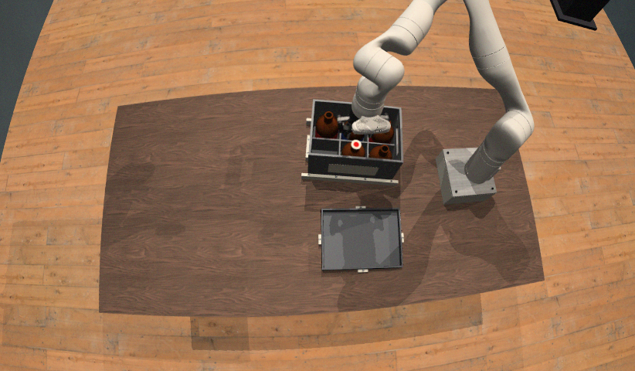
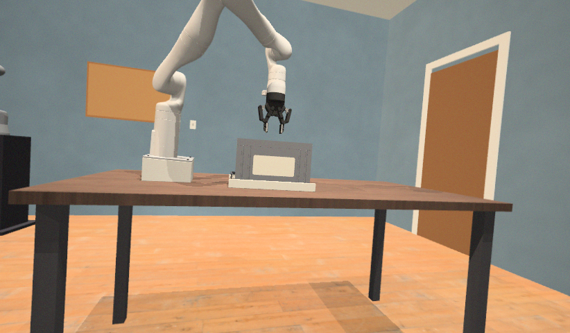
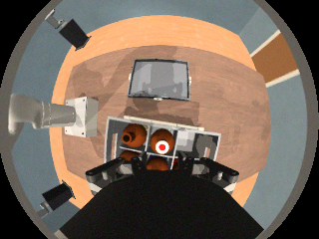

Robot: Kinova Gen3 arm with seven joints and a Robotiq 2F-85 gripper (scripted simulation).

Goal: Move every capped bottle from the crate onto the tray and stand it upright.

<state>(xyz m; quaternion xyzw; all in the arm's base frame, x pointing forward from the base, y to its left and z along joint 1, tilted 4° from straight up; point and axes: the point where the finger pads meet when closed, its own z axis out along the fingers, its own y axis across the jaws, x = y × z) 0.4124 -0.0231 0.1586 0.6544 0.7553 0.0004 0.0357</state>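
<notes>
My hand is 1 cm to the right of the capped bottle and 14 cm above it. From my hand the other things lie so: grey tray (4 cm behind, 25 cm to the left, 22 cm below); crate (4 cm to the right, 14 cm below).
</notes>
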